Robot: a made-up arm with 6 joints. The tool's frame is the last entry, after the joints. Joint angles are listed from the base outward.
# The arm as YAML. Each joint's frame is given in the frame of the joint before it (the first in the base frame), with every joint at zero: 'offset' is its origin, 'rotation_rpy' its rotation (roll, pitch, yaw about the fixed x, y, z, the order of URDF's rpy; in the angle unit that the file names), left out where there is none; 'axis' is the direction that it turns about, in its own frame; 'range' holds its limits. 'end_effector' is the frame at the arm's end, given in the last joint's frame.
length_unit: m
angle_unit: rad
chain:
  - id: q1
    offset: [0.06, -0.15, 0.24]
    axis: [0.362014, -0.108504, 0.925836]
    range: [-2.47, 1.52]
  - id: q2
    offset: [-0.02, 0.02, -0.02]
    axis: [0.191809, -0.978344, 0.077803]
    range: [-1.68, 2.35]
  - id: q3
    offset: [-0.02, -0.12, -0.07]
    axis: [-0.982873, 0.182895, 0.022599]
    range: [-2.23, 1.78]
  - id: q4
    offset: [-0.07, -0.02, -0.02]
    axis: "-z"
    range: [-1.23, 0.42]
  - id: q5
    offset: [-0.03, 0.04, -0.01]
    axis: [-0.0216, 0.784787, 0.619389]
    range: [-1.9, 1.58]
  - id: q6
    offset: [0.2, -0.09, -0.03]
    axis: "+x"
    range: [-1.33, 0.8]
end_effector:
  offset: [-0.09, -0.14, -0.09]
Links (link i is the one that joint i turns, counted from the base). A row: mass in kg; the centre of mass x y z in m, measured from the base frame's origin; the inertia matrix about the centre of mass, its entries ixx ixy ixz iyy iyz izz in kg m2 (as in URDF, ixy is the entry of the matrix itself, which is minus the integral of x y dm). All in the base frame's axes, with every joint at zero. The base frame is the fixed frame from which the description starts. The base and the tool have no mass.
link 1: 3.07; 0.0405 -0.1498 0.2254; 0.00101 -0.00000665 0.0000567 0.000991 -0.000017 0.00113
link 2: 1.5; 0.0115 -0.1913 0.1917; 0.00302 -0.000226 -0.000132 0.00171 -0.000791 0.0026
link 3: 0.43; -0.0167 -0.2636 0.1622; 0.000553 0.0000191 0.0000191 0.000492 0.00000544 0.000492
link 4: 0.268; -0.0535 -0.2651 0.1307; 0.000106 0.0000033 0 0.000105 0.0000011 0.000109
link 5: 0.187; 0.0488 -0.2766 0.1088; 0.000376 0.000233 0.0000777 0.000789 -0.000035 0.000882
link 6: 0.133; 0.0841 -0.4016 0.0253; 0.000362 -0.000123 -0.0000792 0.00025 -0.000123 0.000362
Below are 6 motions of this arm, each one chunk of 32 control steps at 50 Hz.
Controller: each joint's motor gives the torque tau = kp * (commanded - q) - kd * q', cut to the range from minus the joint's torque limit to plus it. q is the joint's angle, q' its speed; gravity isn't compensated. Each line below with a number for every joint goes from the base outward.
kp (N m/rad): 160 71 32 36 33 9.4
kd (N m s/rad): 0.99 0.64 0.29 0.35 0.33 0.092
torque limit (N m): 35 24 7.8 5.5 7.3 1.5
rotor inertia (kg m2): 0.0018 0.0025 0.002 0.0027 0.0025 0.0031
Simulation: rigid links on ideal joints. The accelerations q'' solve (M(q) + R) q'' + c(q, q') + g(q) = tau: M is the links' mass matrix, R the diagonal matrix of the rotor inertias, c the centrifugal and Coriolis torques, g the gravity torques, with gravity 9.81 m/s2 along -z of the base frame. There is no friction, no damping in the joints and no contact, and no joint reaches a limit. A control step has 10 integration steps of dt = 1/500 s. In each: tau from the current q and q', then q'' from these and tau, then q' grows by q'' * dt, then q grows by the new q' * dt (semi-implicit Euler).
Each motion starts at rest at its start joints. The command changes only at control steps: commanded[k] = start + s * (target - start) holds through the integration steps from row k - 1 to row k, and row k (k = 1, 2, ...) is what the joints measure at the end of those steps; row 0 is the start. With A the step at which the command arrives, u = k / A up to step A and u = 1 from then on. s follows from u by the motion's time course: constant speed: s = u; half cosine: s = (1 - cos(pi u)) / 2; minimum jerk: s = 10 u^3 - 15 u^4 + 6 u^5; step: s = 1 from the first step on.
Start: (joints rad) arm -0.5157 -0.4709 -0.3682 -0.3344 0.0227 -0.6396
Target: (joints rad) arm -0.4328 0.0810 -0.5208 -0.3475 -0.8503 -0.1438
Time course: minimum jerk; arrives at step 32
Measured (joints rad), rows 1 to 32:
1: -0.5170 -0.4598 -0.3702 -0.3303 0.0270 -0.6361
2: -0.5131 -0.4457 -0.3762 -0.3300 0.0289 -0.6277
3: -0.5077 -0.4363 -0.3797 -0.3356 0.0279 -0.6182
4: -0.5064 -0.4306 -0.3814 -0.3409 0.0245 -0.6118
5: -0.5079 -0.4271 -0.3837 -0.3419 0.0144 -0.6073
6: -0.5090 -0.4222 -0.3852 -0.3389 -0.0047 -0.6008
7: -0.5081 -0.4121 -0.3865 -0.3346 -0.0311 -0.5910
8: -0.5054 -0.3954 -0.3899 -0.3318 -0.0615 -0.5783
9: -0.5013 -0.3734 -0.3958 -0.3321 -0.0937 -0.5624
10: -0.4966 -0.3481 -0.4035 -0.3349 -0.1276 -0.5420
11: -0.4917 -0.3212 -0.4121 -0.3382 -0.1648 -0.5168
12: -0.4871 -0.2931 -0.4210 -0.3401 -0.2069 -0.4886
13: -0.4828 -0.2641 -0.4296 -0.3403 -0.2540 -0.4599
14: -0.4784 -0.2341 -0.4380 -0.3394 -0.3049 -0.4327
15: -0.4739 -0.2030 -0.4464 -0.3384 -0.3576 -0.4072
16: -0.4691 -0.1712 -0.4551 -0.3381 -0.4105 -0.3818
17: -0.4641 -0.1391 -0.4642 -0.3384 -0.4626 -0.3550
18: -0.4590 -0.1072 -0.4738 -0.3391 -0.5132 -0.3263
19: -0.4540 -0.0762 -0.4834 -0.3400 -0.5620 -0.2969
20: -0.4492 -0.0467 -0.4927 -0.3408 -0.6084 -0.2686
21: -0.4448 -0.0192 -0.5012 -0.3415 -0.6520 -0.2429
22: -0.4409 0.0058 -0.5087 -0.3420 -0.6922 -0.2206
23: -0.4375 0.0279 -0.5152 -0.3423 -0.7284 -0.2017
24: -0.4347 0.0470 -0.5209 -0.3423 -0.7603 -0.1856
25: -0.4324 0.0630 -0.5257 -0.3423 -0.7872 -0.1719
26: -0.4305 0.0759 -0.5297 -0.3423 -0.8090 -0.1605
27: -0.4290 0.0859 -0.5328 -0.3425 -0.8257 -0.1515
28: -0.4279 0.0931 -0.5350 -0.3428 -0.8375 -0.1449
29: -0.4273 0.0977 -0.5364 -0.3432 -0.8450 -0.1406
30: -0.4270 0.0999 -0.5370 -0.3435 -0.8489 -0.1385
31: -0.4271 0.1004 -0.5370 -0.3437 -0.8502 -0.1382
32: -0.4274 0.0997 -0.5365 -0.3438 -0.8503 -0.1390

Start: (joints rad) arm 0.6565 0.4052 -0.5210 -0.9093 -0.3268 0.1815
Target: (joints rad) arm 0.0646 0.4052 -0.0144 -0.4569 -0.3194 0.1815
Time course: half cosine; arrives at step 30
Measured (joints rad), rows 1 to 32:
1: 0.6574 0.4064 -0.5189 -0.9052 -0.3255 0.1830
2: 0.6537 0.4106 -0.5148 -0.8999 -0.3240 0.1867
3: 0.6457 0.4130 -0.5093 -0.8955 -0.3239 0.1888
4: 0.6339 0.4126 -0.5005 -0.8885 -0.3235 0.1892
5: 0.6186 0.4107 -0.4875 -0.8774 -0.3228 0.1887
6: 0.6006 0.4088 -0.4716 -0.8630 -0.3228 0.1877
7: 0.5803 0.4080 -0.4542 -0.8468 -0.3233 0.1863
8: 0.5581 0.4083 -0.4354 -0.8294 -0.3237 0.1848
9: 0.5340 0.4092 -0.4152 -0.8110 -0.3234 0.1841
10: 0.5080 0.4100 -0.3933 -0.7915 -0.3225 0.1845
11: 0.4803 0.4101 -0.3700 -0.7707 -0.3215 0.1856
12: 0.4510 0.4097 -0.3453 -0.7485 -0.3207 0.1867
13: 0.4208 0.4092 -0.3196 -0.7253 -0.3203 0.1870
14: 0.3899 0.4089 -0.2934 -0.7013 -0.3201 0.1862
15: 0.3588 0.4089 -0.2670 -0.6772 -0.3200 0.1850
16: 0.3278 0.4090 -0.2407 -0.6532 -0.3197 0.1839
17: 0.2973 0.4092 -0.2148 -0.6298 -0.3193 0.1835
18: 0.2675 0.4092 -0.1896 -0.6069 -0.3188 0.1837
19: 0.2387 0.4092 -0.1653 -0.5849 -0.3182 0.1842
20: 0.2113 0.4091 -0.1420 -0.5639 -0.3177 0.1845
21: 0.1855 0.4091 -0.1201 -0.5440 -0.3174 0.1844
22: 0.1616 0.4091 -0.0998 -0.5255 -0.3172 0.1840
23: 0.1400 0.4091 -0.0813 -0.5087 -0.3170 0.1835
24: 0.1209 0.4092 -0.0650 -0.4939 -0.3168 0.1830
25: 0.1044 0.4093 -0.0508 -0.4810 -0.3166 0.1829
26: 0.0907 0.4093 -0.0392 -0.4704 -0.3164 0.1829
27: 0.0801 0.4094 -0.0300 -0.4621 -0.3162 0.1830
28: 0.0726 0.4095 -0.0235 -0.4561 -0.3159 0.1832
29: 0.0684 0.4097 -0.0197 -0.4526 -0.3158 0.1832
30: 0.0673 0.4098 -0.0186 -0.4515 -0.3157 0.1832
31: 0.0682 0.4108 -0.0196 -0.4524 -0.3148 0.1840
32: 0.0693 0.4126 -0.0212 -0.4543 -0.3131 0.1864

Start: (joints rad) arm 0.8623 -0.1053 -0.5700 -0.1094 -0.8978 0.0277
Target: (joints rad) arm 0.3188 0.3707 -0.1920 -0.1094 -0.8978 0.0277
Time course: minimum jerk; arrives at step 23
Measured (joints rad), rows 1 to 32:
1: 0.8629 -0.0980 -0.5736 -0.1050 -0.9014 0.0245
2: 0.8637 -0.0859 -0.5803 -0.1004 -0.9048 0.0191
3: 0.8591 -0.0736 -0.5827 -0.1013 -0.9020 0.0190
4: 0.8470 -0.0615 -0.5761 -0.1063 -0.8963 0.0270
5: 0.8280 -0.0473 -0.5613 -0.1106 -0.8928 0.0378
6: 0.8024 -0.0288 -0.5420 -0.1113 -0.8932 0.0429
7: 0.7711 -0.0052 -0.5204 -0.1088 -0.8962 0.0391
8: 0.7350 0.0231 -0.4964 -0.1054 -0.8996 0.0299
9: 0.6952 0.0553 -0.4692 -0.1028 -0.9022 0.0219
10: 0.6526 0.0906 -0.4392 -0.1020 -0.9033 0.0188
11: 0.6088 0.1280 -0.4080 -0.1026 -0.9032 0.0208
12: 0.5648 0.1666 -0.3769 -0.1037 -0.9025 0.0249
13: 0.5220 0.2048 -0.3469 -0.1046 -0.9017 0.0282
14: 0.4812 0.2412 -0.3181 -0.1049 -0.9013 0.0292
15: 0.4434 0.2743 -0.2909 -0.1047 -0.9016 0.0280
16: 0.4095 0.3029 -0.2659 -0.1039 -0.9025 0.0254
17: 0.3806 0.3266 -0.2442 -0.1028 -0.9037 0.0224
18: 0.3573 0.3453 -0.2267 -0.1018 -0.9049 0.0197
19: 0.3403 0.3595 -0.2141 -0.1010 -0.9056 0.0178
20: 0.3294 0.3694 -0.2064 -0.1008 -0.9056 0.0173
21: 0.3240 0.3757 -0.2033 -0.1011 -0.9048 0.0183
22: 0.3228 0.3790 -0.2037 -0.1019 -0.9033 0.0207
23: 0.3237 0.3807 -0.2061 -0.1030 -0.9015 0.0240
24: 0.3247 0.3820 -0.2088 -0.1041 -0.8998 0.0276
25: 0.3252 0.3829 -0.2100 -0.1049 -0.8987 0.0303
26: 0.3251 0.3830 -0.2097 -0.1052 -0.8986 0.0312
27: 0.3246 0.3823 -0.2086 -0.1049 -0.8991 0.0299
28: 0.3240 0.3812 -0.2074 -0.1040 -0.9001 0.0272
29: 0.3234 0.3803 -0.2066 -0.1030 -0.9013 0.0245
30: 0.3232 0.3798 -0.2063 -0.1023 -0.9020 0.0227
31: 0.3232 0.3799 -0.2063 -0.1022 -0.9022 0.0224
32: 0.3235 0.3803 -0.2067 -0.1026 -0.9017 0.0235

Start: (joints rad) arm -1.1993 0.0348 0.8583 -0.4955 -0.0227 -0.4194
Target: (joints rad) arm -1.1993 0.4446 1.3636 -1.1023 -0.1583 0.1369
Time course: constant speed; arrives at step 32
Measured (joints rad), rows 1 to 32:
1: -1.2050 0.0525 0.8720 -0.5151 -0.0220 -0.4071
2: -1.2003 0.0713 0.8877 -0.5403 -0.0215 -0.3839
3: -1.1948 0.0901 0.8985 -0.5659 -0.0222 -0.3585
4: -1.1936 0.1059 0.9102 -0.5882 -0.0243 -0.3357
5: -1.1952 0.1164 0.9270 -0.6062 -0.0287 -0.3170
6: -1.1980 0.1247 0.9464 -0.6219 -0.0350 -0.3021
7: -1.1997 0.1345 0.9650 -0.6378 -0.0416 -0.2889
8: -1.1995 0.1472 0.9815 -0.6558 -0.0472 -0.2747
9: -1.1980 0.1621 0.9961 -0.6757 -0.0514 -0.2581
10: -1.1965 0.1769 1.0103 -0.6965 -0.0548 -0.2395
11: -1.1961 0.1901 1.0252 -0.7166 -0.0582 -0.2199
12: -1.1967 0.2017 1.0412 -0.7357 -0.0621 -0.2007
13: -1.1976 0.2128 1.0580 -0.7540 -0.0665 -0.1828
14: -1.1980 0.2245 1.0746 -0.7722 -0.0712 -0.1659
15: -1.1979 0.2373 1.0906 -0.7909 -0.0759 -0.1495
16: -1.1973 0.2507 1.1061 -0.8100 -0.0805 -0.1330
17: -1.1969 0.2640 1.1214 -0.8293 -0.0849 -0.1160
18: -1.1967 0.2768 1.1371 -0.8483 -0.0893 -0.0985
19: -1.1969 0.2891 1.1531 -0.8673 -0.0936 -0.0806
20: -1.1972 0.3011 1.1692 -0.8861 -0.0978 -0.0628
21: -1.1973 0.3134 1.1852 -0.9051 -0.1020 -0.0450
22: -1.1972 0.3260 1.2010 -0.9241 -0.1064 -0.0276
23: -1.1970 0.3388 1.2167 -0.9431 -0.1108 -0.0103
24: -1.1968 0.3517 1.2324 -0.9620 -0.1153 0.0069
25: -1.1968 0.3643 1.2482 -0.9808 -0.1198 0.0240
26: -1.1968 0.3769 1.2641 -0.9997 -0.1242 0.0412
27: -1.1968 0.3893 1.2800 -1.0186 -0.1286 0.0587
28: -1.1969 0.4018 1.2959 -1.0376 -0.1329 0.0763
29: -1.1968 0.4143 1.3117 -1.0566 -0.1372 0.0939
30: -1.1967 0.4269 1.3275 -1.0756 -0.1416 0.1114
31: -1.1967 0.4396 1.3433 -1.0945 -0.1460 0.1288
32: -1.1966 0.4522 1.3591 -1.1133 -0.1504 0.1461

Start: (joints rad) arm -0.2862 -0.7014 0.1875 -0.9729 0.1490 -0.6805
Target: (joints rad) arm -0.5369 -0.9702 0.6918 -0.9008 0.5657 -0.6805
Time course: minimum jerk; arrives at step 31
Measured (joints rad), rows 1 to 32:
1: -0.2860 -0.6895 0.1885 -0.9729 0.1545 -0.6759
2: -0.2825 -0.6731 0.1860 -0.9729 0.1601 -0.6683
3: -0.2795 -0.6656 0.1843 -0.9728 0.1598 -0.6663
4: -0.2821 -0.6684 0.1884 -0.9706 0.1588 -0.6725
5: -0.2893 -0.6779 0.1981 -0.9673 0.1626 -0.6806
6: -0.2971 -0.6893 0.2110 -0.9655 0.1723 -0.6830
7: -0.3042 -0.6989 0.2255 -0.9656 0.1863 -0.6787
8: -0.3117 -0.7063 0.2414 -0.9654 0.2026 -0.6724
9: -0.3209 -0.7139 0.2596 -0.9631 0.2190 -0.6693
10: -0.3320 -0.7239 0.2810 -0.9587 0.2354 -0.6714
11: -0.3447 -0.7370 0.3057 -0.9534 0.2531 -0.6762
12: -0.3585 -0.7521 0.3329 -0.9488 0.2738 -0.6801
13: -0.3730 -0.7681 0.3615 -0.9452 0.2975 -0.6810
14: -0.3882 -0.7844 0.3910 -0.9421 0.3232 -0.6792
15: -0.4036 -0.8010 0.4211 -0.9387 0.3493 -0.6767
16: -0.4192 -0.8178 0.4516 -0.9345 0.3747 -0.6754
17: -0.4344 -0.8343 0.4820 -0.9298 0.3990 -0.6758
18: -0.4491 -0.8503 0.5116 -0.9252 0.4226 -0.6772
19: -0.4631 -0.8655 0.5397 -0.9211 0.4453 -0.6788
20: -0.4763 -0.8798 0.5659 -0.9175 0.4669 -0.6797
21: -0.4885 -0.8932 0.5901 -0.9143 0.4869 -0.6799
22: -0.4995 -0.9054 0.6120 -0.9114 0.5050 -0.6797
23: -0.5090 -0.9162 0.6313 -0.9088 0.5209 -0.6794
24: -0.5170 -0.9254 0.6476 -0.9065 0.5342 -0.6794
25: -0.5233 -0.9326 0.6608 -0.9046 0.5450 -0.6797
26: -0.5281 -0.9379 0.6708 -0.9031 0.5530 -0.6802
27: -0.5315 -0.9414 0.6778 -0.9019 0.5586 -0.6809
28: -0.5335 -0.9434 0.6821 -0.9010 0.5619 -0.6817
29: -0.5344 -0.9441 0.6842 -0.9003 0.5633 -0.6823
30: -0.5345 -0.9438 0.6846 -0.8999 0.5634 -0.6830
31: -0.5342 -0.9430 0.6841 -0.8995 0.5626 -0.6837
32: -0.5338 -0.9419 0.6835 -0.8991 0.5616 -0.6846

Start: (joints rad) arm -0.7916 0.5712 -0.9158 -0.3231 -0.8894 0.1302
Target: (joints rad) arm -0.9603 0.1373 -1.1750 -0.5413 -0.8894 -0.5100
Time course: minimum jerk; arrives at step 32
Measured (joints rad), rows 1 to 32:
1: -0.7893 0.5722 -0.9197 -0.3194 -0.8930 0.1279
2: -0.7867 0.5745 -0.9272 -0.3135 -0.8978 0.1223
3: -0.7859 0.5751 -0.9324 -0.3121 -0.8993 0.1160
4: -0.7877 0.5723 -0.9342 -0.3161 -0.8974 0.1112
5: -0.7913 0.5660 -0.9350 -0.3226 -0.8946 0.1070
6: -0.7955 0.5567 -0.9382 -0.3289 -0.8932 0.0995
7: -0.8000 0.5454 -0.9449 -0.3339 -0.8936 0.0854
8: -0.8049 0.5323 -0.9540 -0.3389 -0.8949 0.0640
9: -0.8108 0.5173 -0.9642 -0.3454 -0.8960 0.0376
10: -0.8179 0.4999 -0.9748 -0.3539 -0.8964 0.0089
11: -0.8261 0.4800 -0.9860 -0.3642 -0.8963 -0.0206
12: -0.8351 0.4581 -0.9984 -0.3755 -0.8960 -0.0513
13: -0.8445 0.4349 -1.0122 -0.3872 -0.8960 -0.0842
14: -0.8541 0.4108 -1.0269 -0.3992 -0.8963 -0.1197
15: -0.8640 0.3861 -1.0420 -0.4114 -0.8967 -0.1574
16: -0.8741 0.3611 -1.0571 -0.4238 -0.8971 -0.1959
17: -0.8843 0.3358 -1.0720 -0.4364 -0.8974 -0.2342
18: -0.8944 0.3107 -1.0866 -0.4488 -0.8977 -0.2715
19: -0.9041 0.2864 -1.1008 -0.4608 -0.8980 -0.3073
20: -0.9133 0.2634 -1.1143 -0.4721 -0.8983 -0.3415
21: -0.9218 0.2420 -1.1271 -0.4828 -0.8986 -0.3736
22: -0.9295 0.2226 -1.1388 -0.4926 -0.8988 -0.4029
23: -0.9364 0.2053 -1.1493 -0.5015 -0.8988 -0.4289
24: -0.9423 0.1902 -1.1585 -0.5093 -0.8988 -0.4515
25: -0.9473 0.1775 -1.1662 -0.5160 -0.8988 -0.4704
26: -0.9513 0.1672 -1.1725 -0.5214 -0.8988 -0.4857
27: -0.9543 0.1595 -1.1773 -0.5255 -0.8988 -0.4974
28: -0.9564 0.1540 -1.1809 -0.5286 -0.8988 -0.5057
29: -0.9576 0.1508 -1.1832 -0.5306 -0.8987 -0.5107
30: -0.9581 0.1494 -1.1846 -0.5318 -0.8986 -0.5130
31: -0.9580 0.1494 -1.1853 -0.5325 -0.8983 -0.5130
32: -0.9576 0.1502 -1.1856 -0.5329 -0.8980 -0.5117

